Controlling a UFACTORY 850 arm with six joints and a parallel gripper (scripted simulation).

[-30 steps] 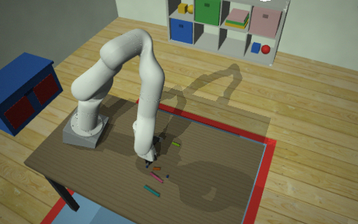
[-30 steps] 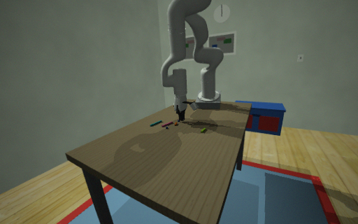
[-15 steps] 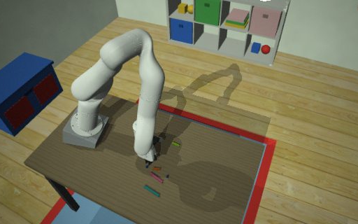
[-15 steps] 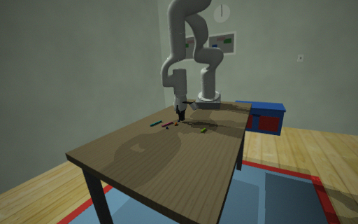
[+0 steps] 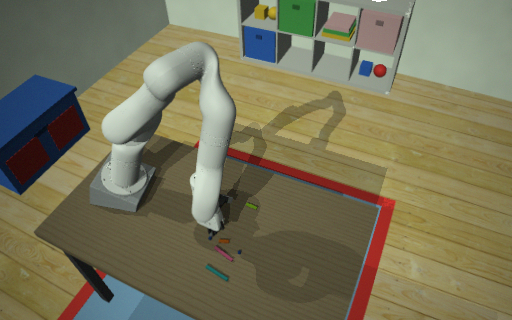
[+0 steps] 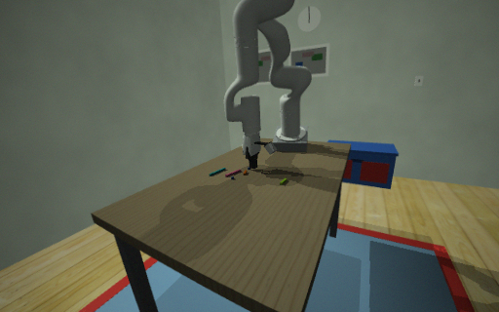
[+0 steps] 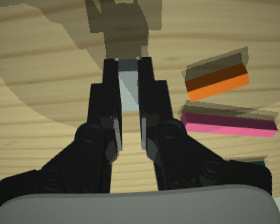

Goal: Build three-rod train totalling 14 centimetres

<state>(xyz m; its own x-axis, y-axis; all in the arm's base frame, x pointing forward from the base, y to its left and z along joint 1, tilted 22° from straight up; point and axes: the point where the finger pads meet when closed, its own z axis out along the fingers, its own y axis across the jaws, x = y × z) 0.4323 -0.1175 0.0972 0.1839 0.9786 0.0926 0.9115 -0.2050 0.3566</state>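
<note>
My gripper is now 50 mm short of the orange rod, 30 mm above it and 20 mm to the left of it. Round my hand: pink rod: 80 mm to the right, 70 mm ahead, 30 mm below; then turquoise rod: 160 mm to the right, 70 mm ahead, 30 mm below; then grey rod: 20 mm below.
</note>
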